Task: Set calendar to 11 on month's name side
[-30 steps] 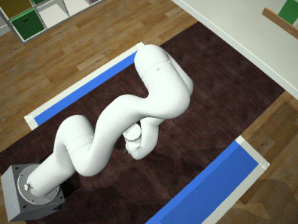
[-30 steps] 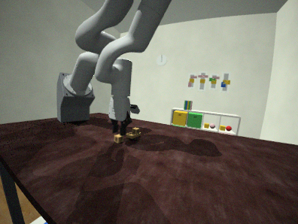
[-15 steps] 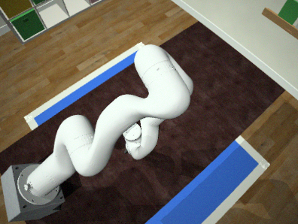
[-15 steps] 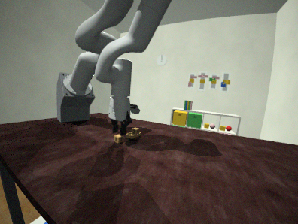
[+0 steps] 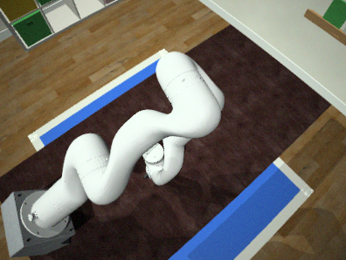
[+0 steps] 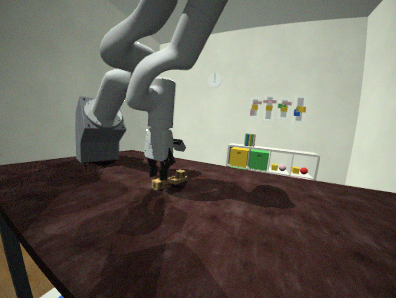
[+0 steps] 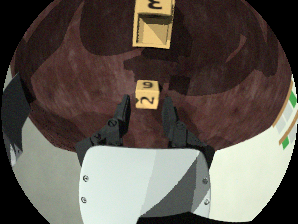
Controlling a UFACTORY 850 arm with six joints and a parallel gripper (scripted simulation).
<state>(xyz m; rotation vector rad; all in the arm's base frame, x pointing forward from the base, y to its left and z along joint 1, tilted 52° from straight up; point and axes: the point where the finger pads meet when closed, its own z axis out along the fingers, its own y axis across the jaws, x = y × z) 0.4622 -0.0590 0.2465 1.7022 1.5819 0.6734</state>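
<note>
Right now the cube is 130 mm to the left of my hand, 30 mm below it and 20 mm ahead of it. The rest, counted from my hand: wooden tray 110 mm to the left, 50 mm below, 20 mm ahead.
</note>
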